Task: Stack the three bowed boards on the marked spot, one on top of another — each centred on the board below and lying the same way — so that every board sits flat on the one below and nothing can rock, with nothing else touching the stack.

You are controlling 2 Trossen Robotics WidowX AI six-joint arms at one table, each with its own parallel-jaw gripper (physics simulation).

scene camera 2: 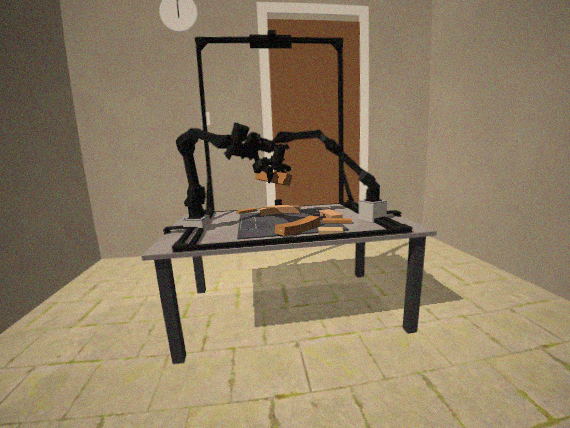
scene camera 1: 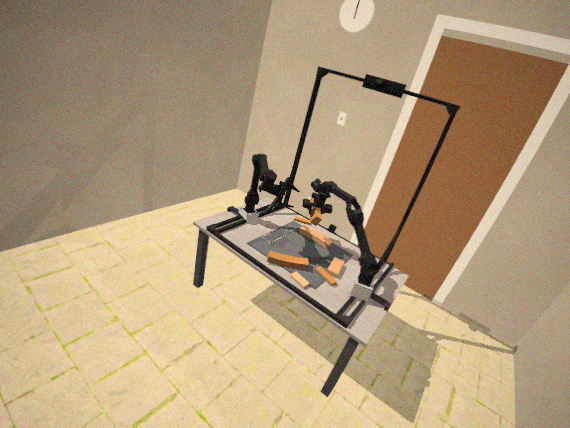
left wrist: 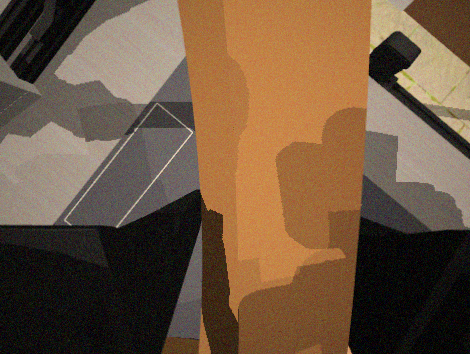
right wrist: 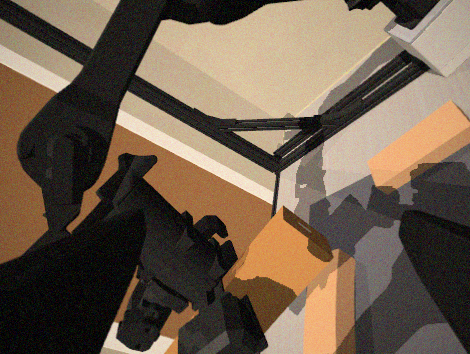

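Seen in the pictures: left gripper, fingertip midpoint: point(scene camera 2: 272, 182) point(right wrist: 257, 325); right gripper, fingertip midpoint: point(scene camera 2: 270, 155) point(scene camera 1: 297, 199) point(right wrist: 271, 221); left arm's base, origin of the base link: point(scene camera 2: 372, 200) point(scene camera 1: 364, 281) point(right wrist: 419, 7); right arm's base, origin of the base link: point(scene camera 2: 196, 217) point(scene camera 1: 249, 210).
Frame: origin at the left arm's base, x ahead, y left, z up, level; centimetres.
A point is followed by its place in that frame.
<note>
My left gripper point(scene camera 1: 315, 211) @(y -36.4, x 39.0, z 9.6 cm) point(scene camera 2: 274, 171) is shut on a bowed wooden board point(scene camera 1: 316, 217) @(y -24.7, x 35.8, z 14.2 cm) point(scene camera 2: 274, 177) @(y -32.5, x 39.5, z 12.8 cm) point(left wrist: 283, 140) @(y -38.8, x 39.3, z 15.9 cm) point(right wrist: 283, 253) @(y -27.0, x 37.5, z 13.4 cm) and holds it high above the back of the dark mat point(scene camera 1: 262, 244) @(y -12.9, x 61.3, z -9.4 cm) point(scene camera 2: 249, 231) @(y -15.5, x 61.9, z -9.4 cm). The marked spot point(left wrist: 175, 118) @(y -42.4, x 52.3, z -9.4 cm) point(scene camera 1: 273, 234) @(y -28.2, x 59.2, z -9.4 cm), a white outlined rectangle on the mat, is bare and lies down to the left of the held board in the left wrist view. A second bowed board point(scene camera 1: 287, 260) @(y -1.5, x 42.6, z -5.8 cm) point(scene camera 2: 298, 225) @(y 0.0, x 44.6, z -6.0 cm) lies at the mat's front. A third board point(scene camera 1: 315, 236) @(y -37.1, x 33.2, z -5.2 cm) point(scene camera 2: 279, 210) @(y -37.6, x 34.9, z -6.8 cm) lies near the mat's middle. My right gripper point(scene camera 1: 291, 187) is open and empty, raised close beside the left gripper.
Several small flat wooden blocks lie on the table: one point(scene camera 1: 336, 266) @(y -14.4, x 15.2, z -6.8 cm) point(scene camera 2: 330, 213) @(y -13.1, x 17.2, z -6.7 cm), another point(scene camera 1: 326, 275) @(y -4.0, x 19.3, z -7.9 cm) point(scene camera 2: 336, 221) @(y -3.3, x 21.0, z -8.5 cm), a third point(scene camera 1: 300, 278) @(y 6.8, x 32.2, z -7.9 cm) point(scene camera 2: 330, 229) @(y 7.6, x 32.9, z -8.1 cm), and one at the back point(scene camera 1: 302, 219) @(y -60.1, x 47.0, z -8.3 cm) point(scene camera 2: 247, 210) @(y -58.3, x 46.9, z -8.6 cm). A black frame point(scene camera 1: 302, 140) @(y -72.7, x 64.4, z 44.7 cm) point(scene camera 2: 200, 127) @(y -72.9, x 66.1, z 43.0 cm) stands behind the table.
</note>
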